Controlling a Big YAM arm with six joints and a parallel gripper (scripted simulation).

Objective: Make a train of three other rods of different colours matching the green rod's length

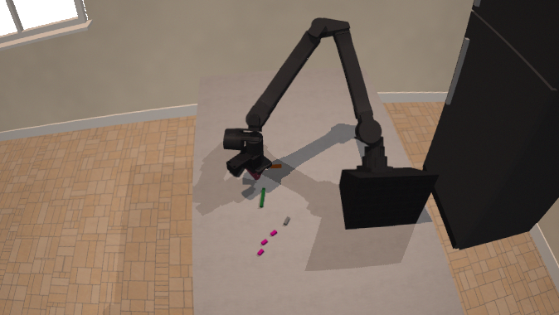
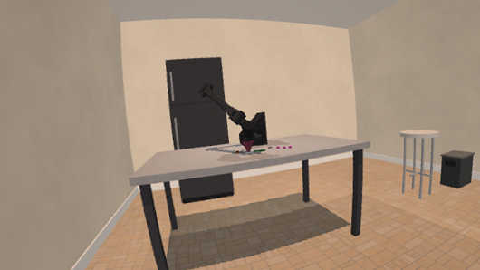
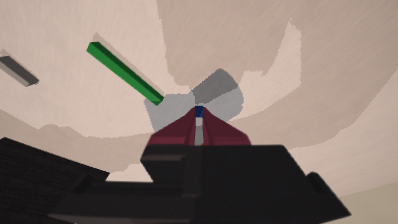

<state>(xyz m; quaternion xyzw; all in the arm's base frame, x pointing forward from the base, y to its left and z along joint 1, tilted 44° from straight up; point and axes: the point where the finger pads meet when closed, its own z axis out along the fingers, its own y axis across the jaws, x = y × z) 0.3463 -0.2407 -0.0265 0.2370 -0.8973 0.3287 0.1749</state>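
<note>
The blue rod is 10 mm below my hand. Round my hand: green rod 80 mm to the left, 20 mm below, 10 mm behind; then orange rod 80 mm behind, 50 mm to the right, 20 mm below; then grey rod 200 mm to the left, 70 mm behind, 20 mm below.
</note>
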